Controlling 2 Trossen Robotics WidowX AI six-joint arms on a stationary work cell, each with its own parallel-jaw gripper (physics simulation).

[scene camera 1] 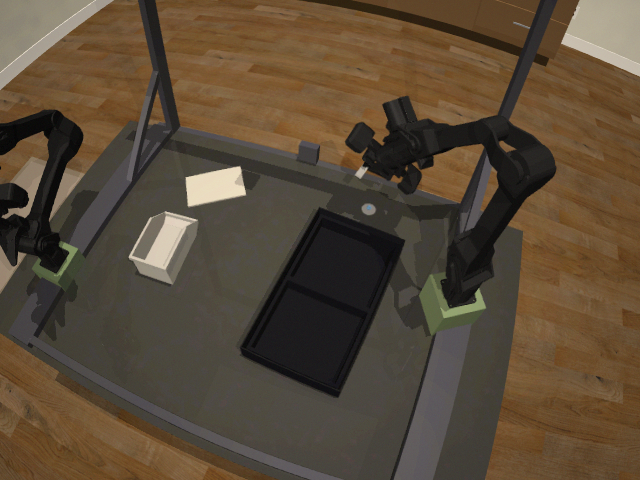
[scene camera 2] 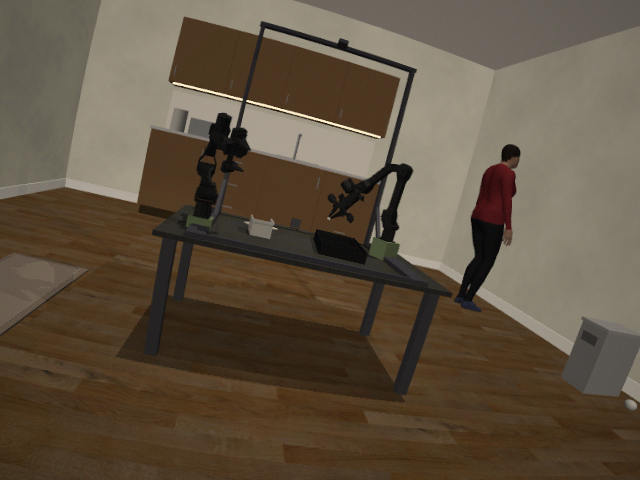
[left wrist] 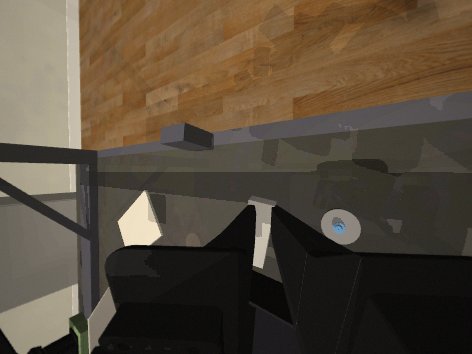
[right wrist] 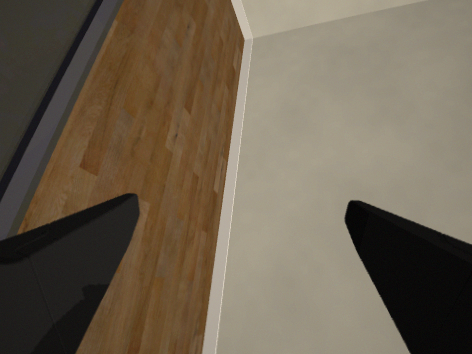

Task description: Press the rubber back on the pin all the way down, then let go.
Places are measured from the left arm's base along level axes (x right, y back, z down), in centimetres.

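Where they show: left gripper, fingertip midpoint: (scene camera 1: 365, 166) (scene camera 2: 329, 217) (left wrist: 262, 212); right gripper, fingertip midpoint: (scene camera 2: 246, 160) (right wrist: 244, 207); left arm's base, origin of the base link: (scene camera 1: 458, 291) (scene camera 2: 386, 240); right arm's base, origin of the base link: (scene camera 1: 54, 258) (scene camera 2: 201, 216) (left wrist: 74, 342).
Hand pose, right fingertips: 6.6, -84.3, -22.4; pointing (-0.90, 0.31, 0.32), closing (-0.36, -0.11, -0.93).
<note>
Each offset is from my right fingertips to the centre of the thing, as dx, dy, dz.
A pale round disc @[+23.2, +73.9, +31.2] (scene camera 1: 363, 210) (left wrist: 352, 222) lies on the table behind the black tray. A small round blue piece @[+23.2, +73.9, +30.9] (scene camera 1: 368, 208) (left wrist: 339, 228), which looks like the rubber back, sits near its middle. How far down it sits on the pin is too small to tell. My left gripper (scene camera 1: 364, 168) (left wrist: 262, 212) is shut on a narrow white strip @[+26.4, +71.8, +20.7] (scene camera 1: 360, 172) (scene camera 2: 329, 218) (left wrist: 262, 227). It is raised above the table and apart from the disc, which shows to the right of the fingers in the left wrist view. My right gripper (right wrist: 244, 207) is open and empty, away from the disc.
A black two-part tray @[+0.6, +59.1, +29.2] (scene camera 1: 289, 361) stands in front of the disc. A white bin @[+18.7, +25.0, +28.2] (scene camera 1: 178, 260) (scene camera 2: 261, 229) and a flat cream board @[+36.7, +37.0, +31.5] (scene camera 1: 215, 187) (left wrist: 140, 222) are farther left. A grey block @[+41.7, +62.3, +28.6] (scene camera 1: 308, 152) (left wrist: 187, 137) is at the back edge, between frame posts.
</note>
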